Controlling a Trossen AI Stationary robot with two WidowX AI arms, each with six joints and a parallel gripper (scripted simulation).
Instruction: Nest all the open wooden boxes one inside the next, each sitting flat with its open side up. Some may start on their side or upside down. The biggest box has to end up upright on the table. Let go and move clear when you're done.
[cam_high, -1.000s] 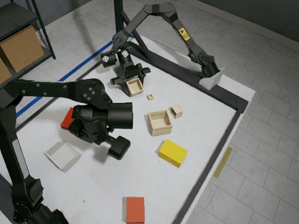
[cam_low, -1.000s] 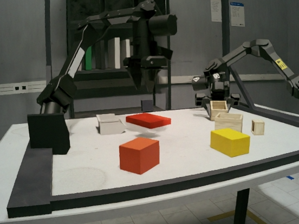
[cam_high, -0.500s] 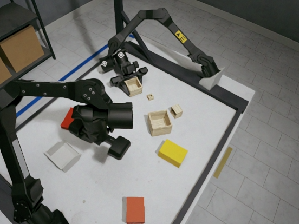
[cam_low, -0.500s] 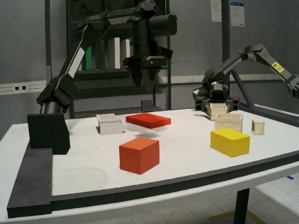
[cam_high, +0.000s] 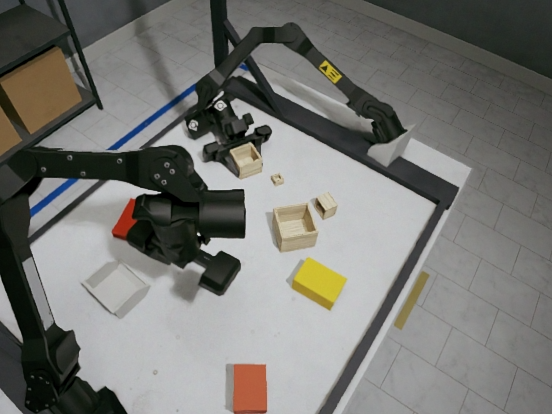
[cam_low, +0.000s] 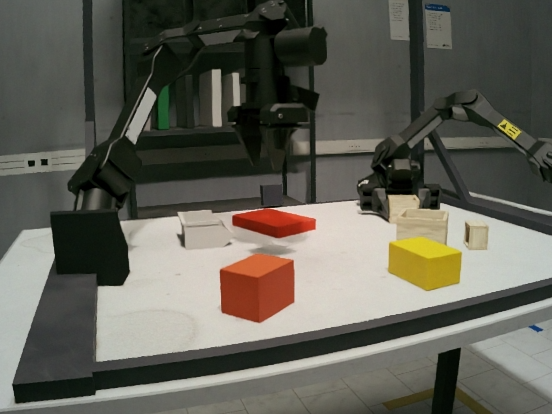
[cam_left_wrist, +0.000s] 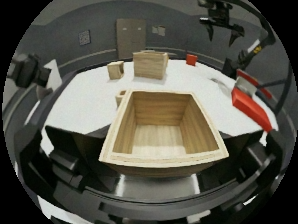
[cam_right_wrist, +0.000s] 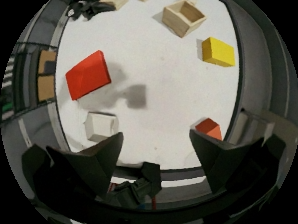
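Right now the medium wooden box is 1 cm below my left hand and 1 cm ahead of it. Also, from my left hand: biggest wooden box 23 cm ahead, 7 cm to the right, 1 cm below; then small wooden box 24 cm ahead, 4 cm to the left; then tiny wooden box 10 cm ahead, 2 cm to the left, 2 cm below.
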